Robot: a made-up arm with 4 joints.
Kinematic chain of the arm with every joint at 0, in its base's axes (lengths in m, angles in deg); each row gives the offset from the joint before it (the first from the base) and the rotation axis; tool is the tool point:
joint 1: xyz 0 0 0.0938 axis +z
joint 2: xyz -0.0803 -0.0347 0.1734 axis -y
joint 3: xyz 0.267 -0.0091 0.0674 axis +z
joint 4: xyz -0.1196 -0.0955 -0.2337 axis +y
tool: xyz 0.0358 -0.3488 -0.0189
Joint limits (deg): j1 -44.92..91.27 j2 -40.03..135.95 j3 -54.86..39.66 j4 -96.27..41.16
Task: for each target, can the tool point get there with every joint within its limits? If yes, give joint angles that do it. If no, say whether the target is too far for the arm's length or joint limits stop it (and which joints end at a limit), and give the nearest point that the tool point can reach.
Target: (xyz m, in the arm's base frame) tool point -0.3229 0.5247 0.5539
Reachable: no: joint limits stop it (at a limit: joint 1, joint 2, joint 3, joint 4) | nearest point -0.3514 0.0483 0.2694 | short by 0.556 m
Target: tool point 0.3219 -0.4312 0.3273
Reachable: yes | joints 13.92 41.33 9.49 -58.37
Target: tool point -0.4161 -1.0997 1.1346
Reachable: no: too far | nearest point -0.1889 -0.4992 0.7363 | short by 0.756 m
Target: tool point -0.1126 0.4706 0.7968
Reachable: no: joint limits stop it (at a limit: joint 1, joint 3) | nearest point 0.4300 0.3041 0.6260 | short by 0.593 m
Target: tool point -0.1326 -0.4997 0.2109
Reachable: yes | joints -32.87 22.14 2.69 -63.55
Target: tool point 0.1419 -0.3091 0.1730
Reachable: yes | joints 12.82 84.64 -39.98 -39.37
